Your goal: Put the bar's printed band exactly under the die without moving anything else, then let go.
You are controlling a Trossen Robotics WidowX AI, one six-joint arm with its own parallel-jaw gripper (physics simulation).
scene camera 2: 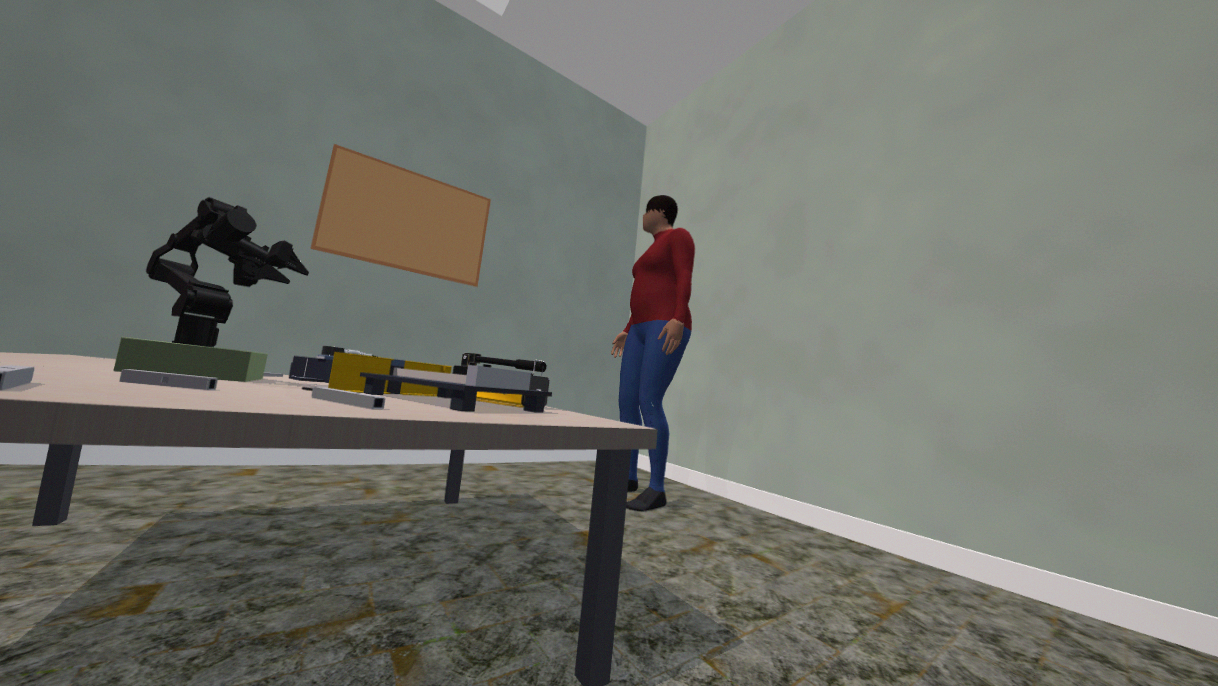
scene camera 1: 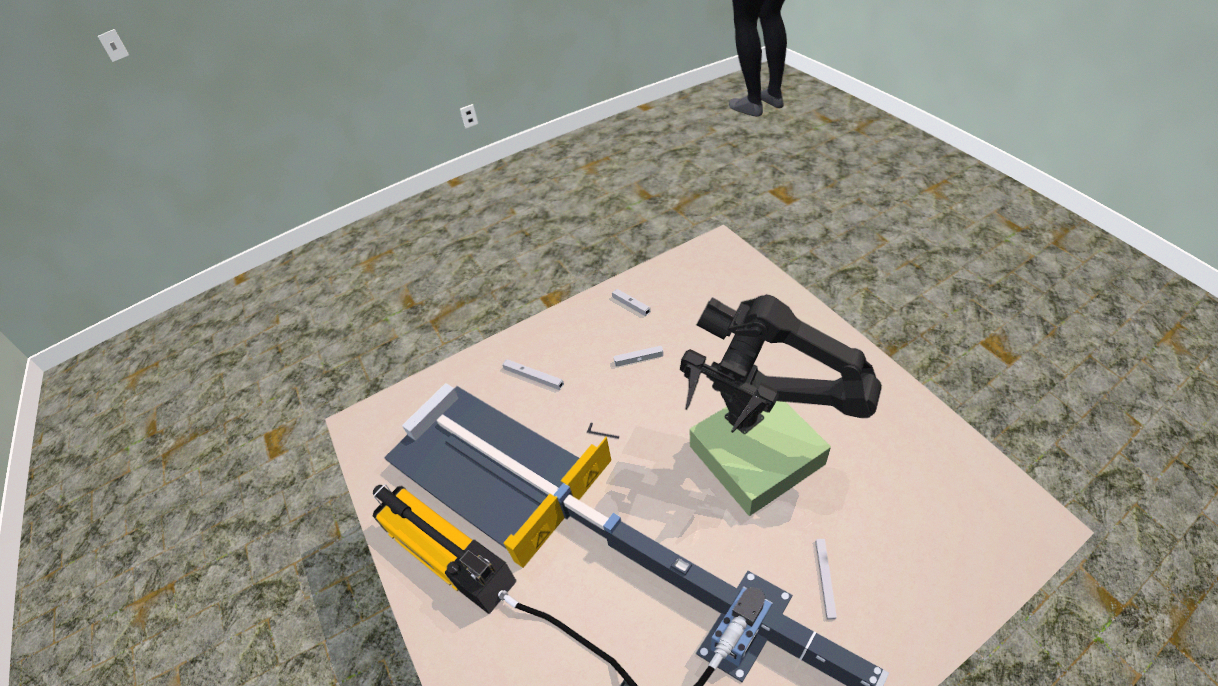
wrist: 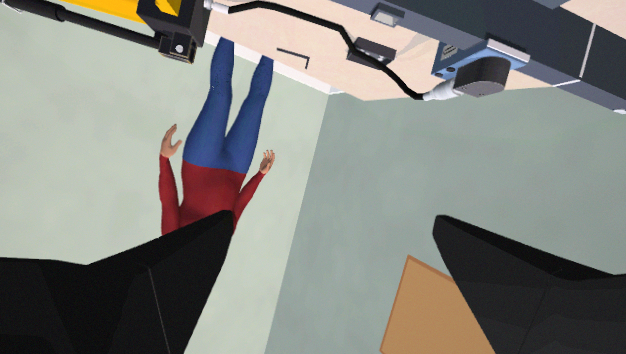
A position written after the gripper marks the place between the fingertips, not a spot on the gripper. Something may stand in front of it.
Observation:
The gripper (scene camera 1: 708,420) is open, with nothing in its grasp. Also in view: a long white bar (scene camera 1: 534,479) and a yellow and black tool (scene camera 1: 475,571).
The gripper also shows in scene camera 2 (scene camera 2: 298,278) and in the wrist view (wrist: 334,222). The yellow and black tool is seen too in scene camera 2 (scene camera 2: 538,383) and in the wrist view (wrist: 176,37).

